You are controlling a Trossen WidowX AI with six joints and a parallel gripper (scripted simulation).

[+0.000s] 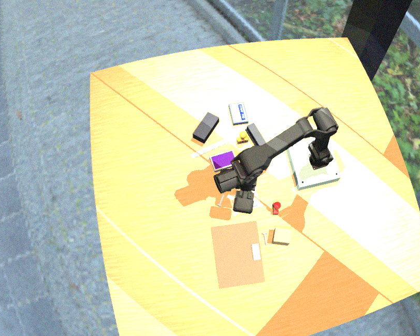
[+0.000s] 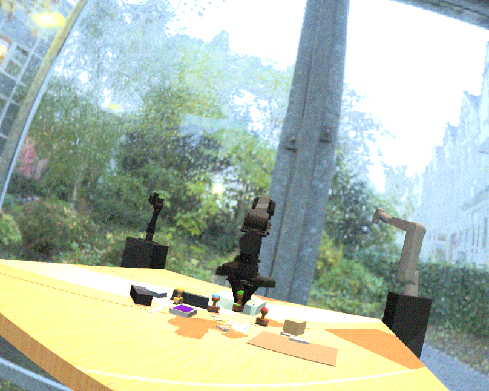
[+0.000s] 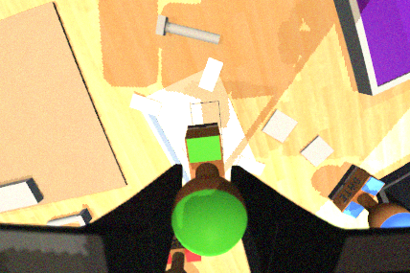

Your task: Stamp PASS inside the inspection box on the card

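My gripper tip is now 1 cm past the white card, 1 cm to the right of it and 7 cm above it. Round my gripper tip: red-knobbed stamp: 10 cm behind, 7 cm to the left, 5 cm below; then green-knobbed stamp: right at my gripper tip; then blue-knobbed stamp: 11 cm behind, 10 cm to the right, 5 cm below.
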